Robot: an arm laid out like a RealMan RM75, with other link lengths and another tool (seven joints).
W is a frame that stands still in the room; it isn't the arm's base.
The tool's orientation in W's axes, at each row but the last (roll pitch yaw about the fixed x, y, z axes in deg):
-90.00 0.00 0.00
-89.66 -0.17 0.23
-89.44 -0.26 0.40
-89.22 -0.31 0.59
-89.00 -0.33 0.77
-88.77 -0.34 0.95
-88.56 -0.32 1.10
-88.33 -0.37 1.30
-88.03 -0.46 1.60
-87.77 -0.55 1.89
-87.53 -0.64 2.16
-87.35 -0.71 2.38
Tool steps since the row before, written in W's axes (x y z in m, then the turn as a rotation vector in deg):
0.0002 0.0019 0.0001 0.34 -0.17 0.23
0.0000 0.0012 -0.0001 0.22 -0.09 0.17
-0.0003 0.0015 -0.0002 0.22 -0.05 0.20
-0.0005 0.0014 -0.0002 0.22 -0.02 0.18
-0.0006 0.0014 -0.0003 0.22 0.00 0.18
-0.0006 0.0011 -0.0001 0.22 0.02 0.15
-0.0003 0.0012 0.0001 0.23 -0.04 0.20
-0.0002 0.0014 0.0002 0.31 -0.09 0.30
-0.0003 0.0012 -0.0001 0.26 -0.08 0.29
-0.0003 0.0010 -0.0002 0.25 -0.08 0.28
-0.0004 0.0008 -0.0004 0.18 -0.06 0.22
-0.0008 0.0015 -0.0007 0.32 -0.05 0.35
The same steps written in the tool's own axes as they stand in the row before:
0.0002 -0.0001 0.0019 0.34 -0.23 -0.17
0.0000 0.0001 0.0012 0.22 -0.17 -0.09
-0.0003 0.0002 0.0015 0.22 -0.20 -0.05
-0.0005 0.0002 0.0014 0.22 -0.18 -0.02
-0.0006 0.0003 0.0014 0.22 -0.18 0.00
-0.0006 0.0001 0.0011 0.22 -0.15 0.02
-0.0003 -0.0001 0.0012 0.23 -0.20 -0.04
-0.0002 -0.0002 0.0014 0.31 -0.30 -0.09
-0.0003 0.0001 0.0012 0.26 -0.29 -0.08
-0.0003 0.0002 0.0010 0.25 -0.28 -0.08
-0.0004 0.0004 0.0008 0.18 -0.22 -0.06
-0.0007 0.0008 0.0015 0.32 -0.35 -0.05

